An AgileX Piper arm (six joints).
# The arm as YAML. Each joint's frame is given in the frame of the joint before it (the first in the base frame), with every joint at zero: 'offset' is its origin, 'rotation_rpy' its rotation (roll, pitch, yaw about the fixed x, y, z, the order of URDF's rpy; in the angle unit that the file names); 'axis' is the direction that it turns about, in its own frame. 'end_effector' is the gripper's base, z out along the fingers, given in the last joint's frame.
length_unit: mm
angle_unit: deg
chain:
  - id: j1
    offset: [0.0, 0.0, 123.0]
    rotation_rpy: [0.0, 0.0, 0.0]
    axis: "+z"
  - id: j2
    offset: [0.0, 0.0, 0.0]
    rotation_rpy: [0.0, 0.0, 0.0]
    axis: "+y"
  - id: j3
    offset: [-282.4, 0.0, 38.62]
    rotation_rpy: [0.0, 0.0, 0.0]
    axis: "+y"
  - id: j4
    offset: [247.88, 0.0, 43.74]
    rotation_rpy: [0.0, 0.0, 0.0]
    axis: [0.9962, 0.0, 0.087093]
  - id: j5
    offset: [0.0, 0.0, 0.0]
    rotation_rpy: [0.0, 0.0, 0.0]
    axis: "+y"
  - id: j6
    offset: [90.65, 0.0, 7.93]
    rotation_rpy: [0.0, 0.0, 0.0]
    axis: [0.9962, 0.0, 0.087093]
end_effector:
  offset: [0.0, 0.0, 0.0]
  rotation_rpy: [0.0, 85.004, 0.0]
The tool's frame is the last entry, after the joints.
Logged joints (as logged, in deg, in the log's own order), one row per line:
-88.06 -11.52 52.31 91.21 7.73 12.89
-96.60 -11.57 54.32 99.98 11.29 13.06
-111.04 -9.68 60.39 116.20 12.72 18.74
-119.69 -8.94 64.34 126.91 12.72 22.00
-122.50 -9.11 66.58 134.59 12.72 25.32
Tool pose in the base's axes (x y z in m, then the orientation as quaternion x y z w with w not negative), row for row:
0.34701 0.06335 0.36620 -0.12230 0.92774 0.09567 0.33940
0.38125 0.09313 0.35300 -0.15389 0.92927 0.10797 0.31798
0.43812 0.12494 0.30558 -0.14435 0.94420 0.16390 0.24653
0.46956 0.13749 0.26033 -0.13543 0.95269 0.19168 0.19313
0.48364 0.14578 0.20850 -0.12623 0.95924 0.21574 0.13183
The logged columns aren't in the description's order. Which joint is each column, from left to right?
Columns, left to right: j3, j6, j5, j2, j1, j4.
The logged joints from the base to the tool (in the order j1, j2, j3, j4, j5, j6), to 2 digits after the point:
7.73 91.21 -88.06 12.89 52.31 -11.52
11.29 99.98 -96.60 13.06 54.32 -11.57
12.72 116.20 -111.04 18.74 60.39 -9.68
12.72 126.91 -119.69 22.00 64.34 -8.94
12.72 134.59 -122.50 25.32 66.58 -9.11

